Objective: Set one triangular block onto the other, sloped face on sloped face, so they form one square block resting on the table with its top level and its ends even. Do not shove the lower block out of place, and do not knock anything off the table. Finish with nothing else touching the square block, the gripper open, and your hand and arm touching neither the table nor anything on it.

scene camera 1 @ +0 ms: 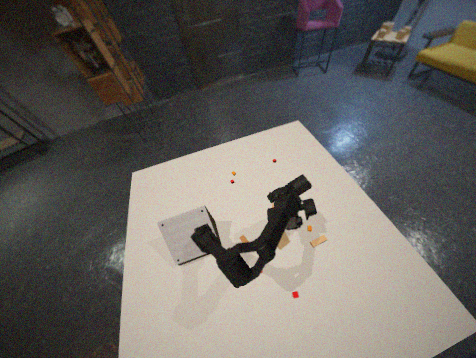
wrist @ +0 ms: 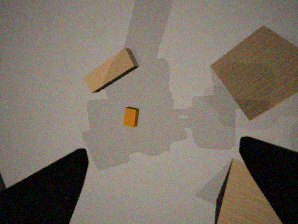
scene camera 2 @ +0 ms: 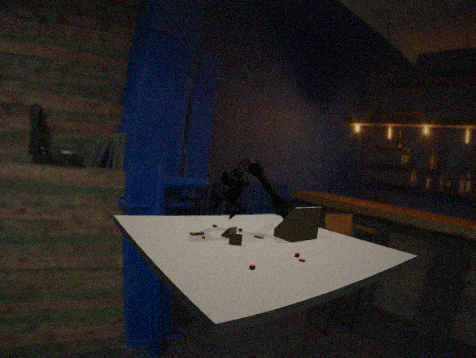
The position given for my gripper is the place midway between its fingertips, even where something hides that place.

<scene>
My gripper (wrist: 163, 149) is open, with nothing in its grasp. Also in view: a flat tan bar (wrist: 122, 63).
</scene>
